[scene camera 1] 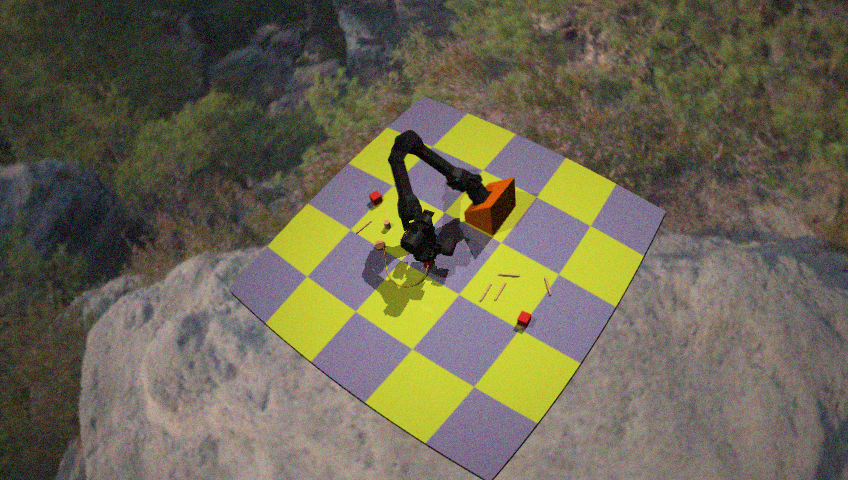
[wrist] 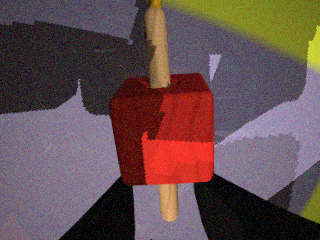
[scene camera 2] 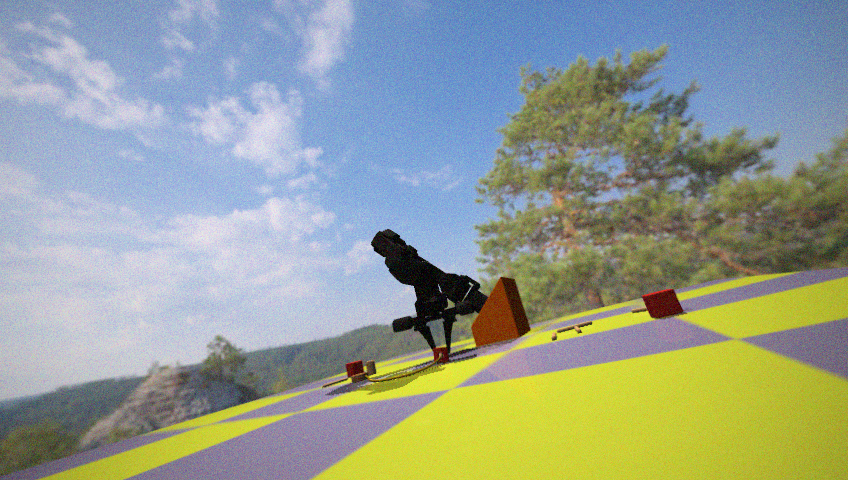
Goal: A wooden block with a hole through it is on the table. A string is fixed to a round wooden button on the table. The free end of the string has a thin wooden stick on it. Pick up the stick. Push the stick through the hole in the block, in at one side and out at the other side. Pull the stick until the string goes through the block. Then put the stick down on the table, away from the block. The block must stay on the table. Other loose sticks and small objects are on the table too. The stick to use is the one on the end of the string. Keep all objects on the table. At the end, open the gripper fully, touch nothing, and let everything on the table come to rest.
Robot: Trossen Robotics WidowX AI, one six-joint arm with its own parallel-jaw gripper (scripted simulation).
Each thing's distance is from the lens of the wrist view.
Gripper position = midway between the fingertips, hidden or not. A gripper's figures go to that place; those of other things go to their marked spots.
my gripper (wrist: 163, 182): 10 cm
red block (wrist: 163, 136): 7 cm
